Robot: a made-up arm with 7 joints. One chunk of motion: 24 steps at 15 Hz.
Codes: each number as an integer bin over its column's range. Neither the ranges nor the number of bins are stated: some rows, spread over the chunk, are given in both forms.
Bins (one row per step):
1: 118 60 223 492 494 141
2: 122 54 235 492 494 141
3: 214 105 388 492 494 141
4: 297 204 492 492 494 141
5: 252 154 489 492 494 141
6: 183 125 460 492 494 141
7: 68 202 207 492 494 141
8: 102 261 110 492 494 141
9: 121 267 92 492 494 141
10: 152 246 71 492 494 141
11: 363 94 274 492 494 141
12: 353 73 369 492 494 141
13: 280 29 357 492 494 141
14: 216 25 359 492 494 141
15: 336 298 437 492 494 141
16: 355 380 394 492 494 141
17: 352 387 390 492 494 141
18: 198 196 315 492 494 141
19: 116 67 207 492 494 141
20: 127 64 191 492 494 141
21: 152 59 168 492 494 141
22: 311 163 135 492 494 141
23: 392 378 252 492 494 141
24: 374 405 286 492 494 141
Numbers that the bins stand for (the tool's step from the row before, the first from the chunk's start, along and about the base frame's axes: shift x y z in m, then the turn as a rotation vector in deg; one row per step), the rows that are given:
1: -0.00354 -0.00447 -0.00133 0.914 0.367 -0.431
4: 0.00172 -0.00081 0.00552 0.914 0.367 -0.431
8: -0.00401 0.00064 -0.00420 0.914 0.367 -0.431
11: 0.00366 -0.00361 -0.00003 0.914 0.367 -0.431
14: -0.00066 -0.00536 0.00213 0.914 0.367 -0.431
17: 0.00333 0.00385 0.00292 0.914 0.367 -0.431
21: -0.00254 -0.00450 -0.00273 0.914 0.367 -0.431
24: 0.00398 0.00430 0.00028 0.914 0.367 -0.431
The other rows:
2: -0.00342 -0.00463 -0.00102 0.914 0.367 -0.431
3: -0.00072 -0.00333 0.00287 0.914 0.367 -0.431
5: 0.00040 -0.00208 0.00544 0.914 0.367 -0.431
6: -0.00163 -0.00282 0.00470 0.914 0.367 -0.431
7: -0.00500 -0.00086 -0.00173 0.914 0.367 -0.431
9: -0.00345 0.00079 -0.00466 0.914 0.367 -0.431
10: -0.00254 0.00026 -0.00519 0.914 0.367 -0.431
12: 0.00336 -0.00414 0.00239 0.914 0.367 -0.431
13: 0.00122 -0.00526 0.00208 0.914 0.367 -0.431
15: 0.00286 0.00158 0.00412 0.914 0.367 -0.431
16: 0.00342 0.00367 0.00302 0.914 0.367 -0.431
18: -0.00119 -0.00101 0.00101 0.914 0.367 -0.431
19: -0.00359 -0.00430 -0.00173 0.914 0.367 -0.431
20: -0.00327 -0.00437 -0.00214 0.914 0.367 -0.431
22: 0.00213 -0.00185 -0.00357 0.914 0.367 -0.431
23: 0.00451 0.00362 -0.00059 0.914 0.367 -0.431

